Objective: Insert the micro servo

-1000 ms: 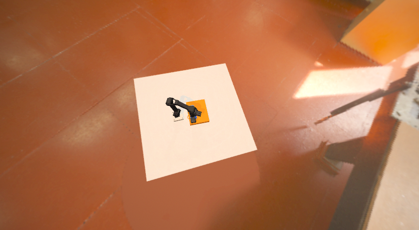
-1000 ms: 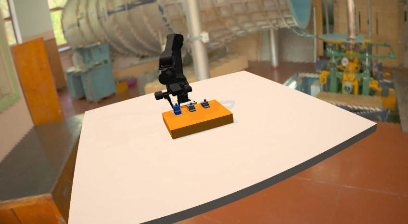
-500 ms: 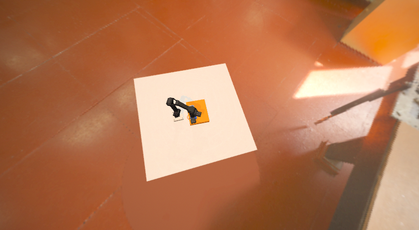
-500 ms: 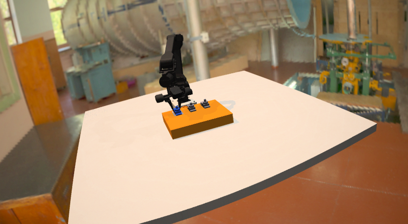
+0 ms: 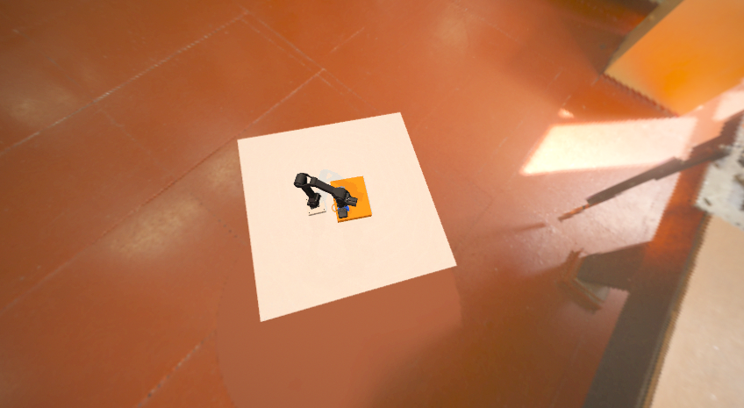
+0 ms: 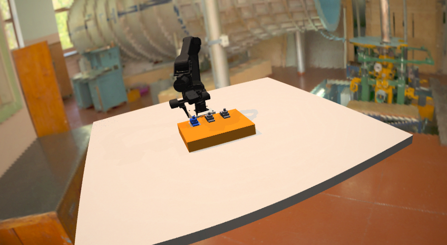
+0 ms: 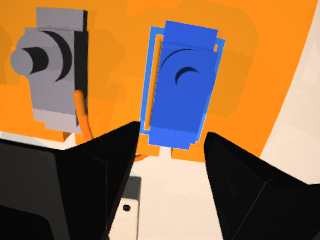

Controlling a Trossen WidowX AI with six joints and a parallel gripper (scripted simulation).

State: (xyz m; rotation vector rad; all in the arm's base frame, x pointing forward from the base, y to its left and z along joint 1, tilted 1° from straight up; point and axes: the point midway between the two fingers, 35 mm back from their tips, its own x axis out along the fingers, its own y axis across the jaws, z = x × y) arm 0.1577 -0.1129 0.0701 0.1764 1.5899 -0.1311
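Now: gripper tip 14 cm short of the orange deck, 5 cm to the right of it and 5 cm above it.
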